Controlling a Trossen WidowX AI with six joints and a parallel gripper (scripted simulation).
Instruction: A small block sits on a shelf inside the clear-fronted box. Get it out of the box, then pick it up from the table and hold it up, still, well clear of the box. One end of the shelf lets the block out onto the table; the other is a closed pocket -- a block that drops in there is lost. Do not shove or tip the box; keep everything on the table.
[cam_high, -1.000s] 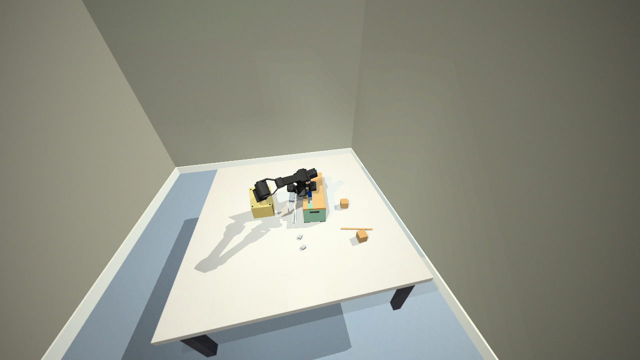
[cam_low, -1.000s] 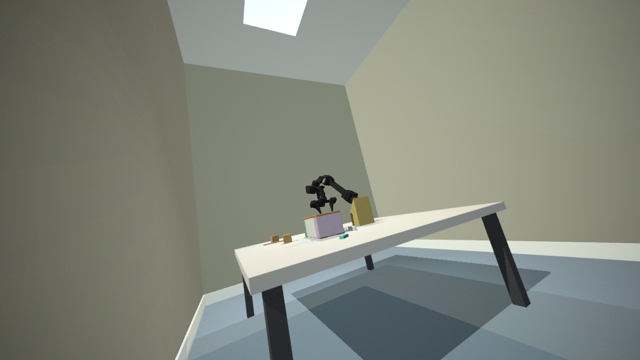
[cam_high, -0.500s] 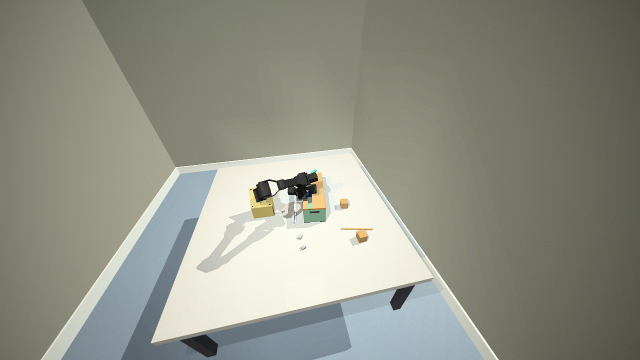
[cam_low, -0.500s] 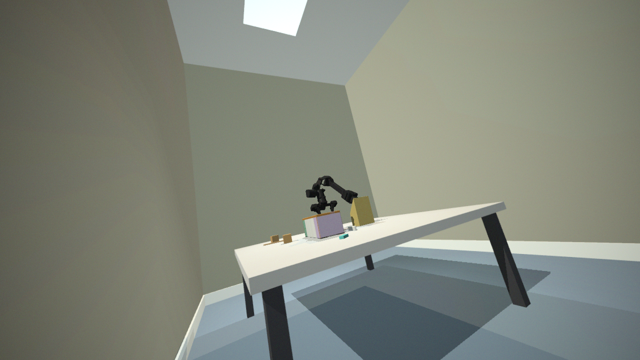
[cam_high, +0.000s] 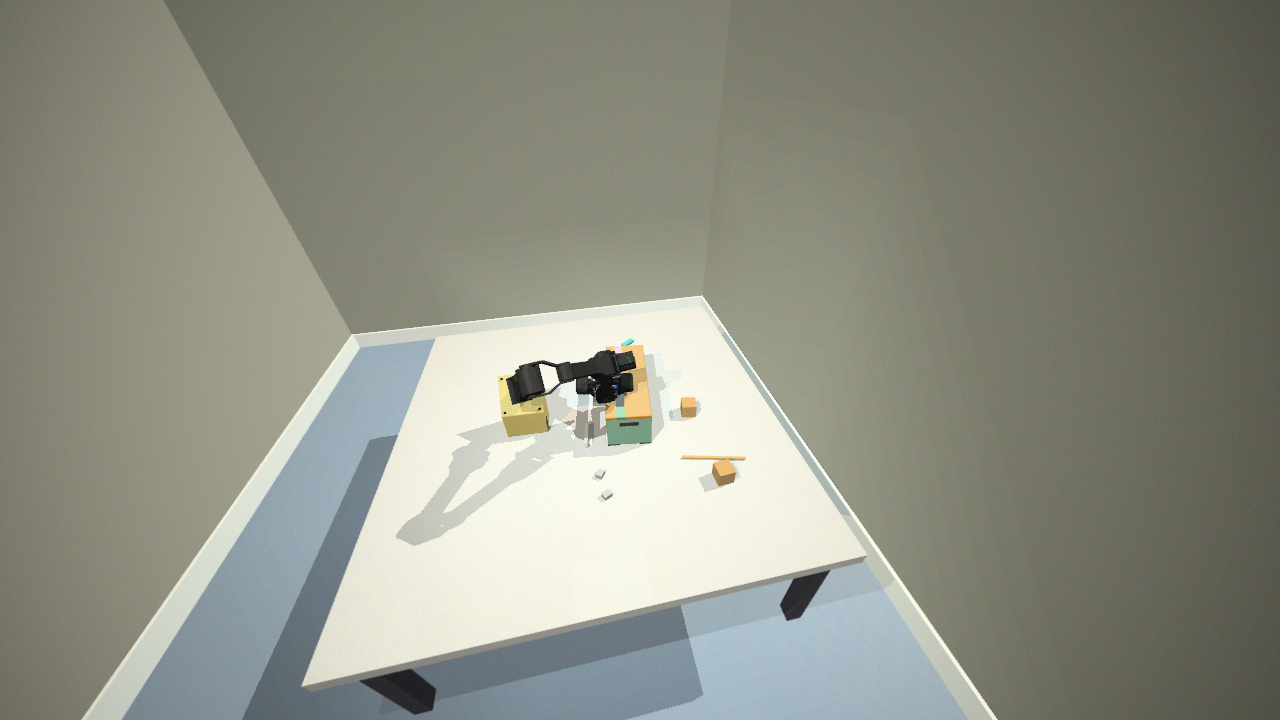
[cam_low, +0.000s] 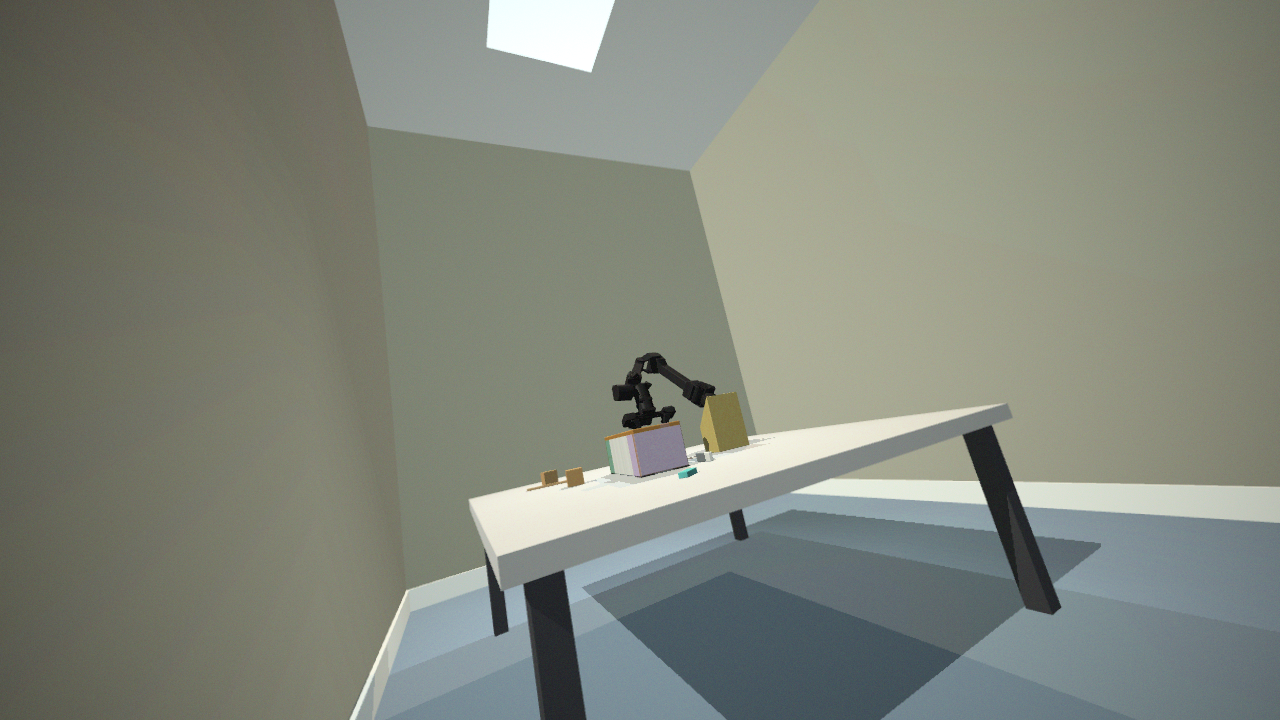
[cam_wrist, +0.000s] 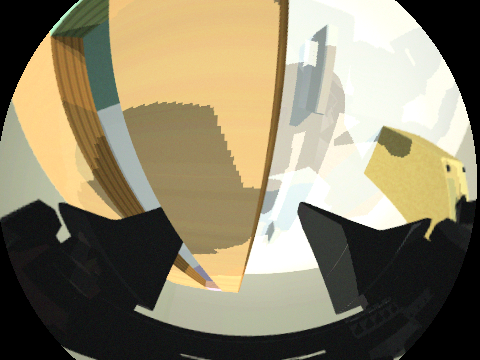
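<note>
Now: gripper tip 50 mm short of the small blue block and 30 mm to the right of it. The rest, counted from my gripper tip: teal piece (400 mm to the left, 160 mm ahead, 80 mm below); then thin wooden stick (290 mm ahead, 280 mm to the right, 90 mm below); then box (40 mm ahead, 30 mm to the left, 30 mm below).
</note>
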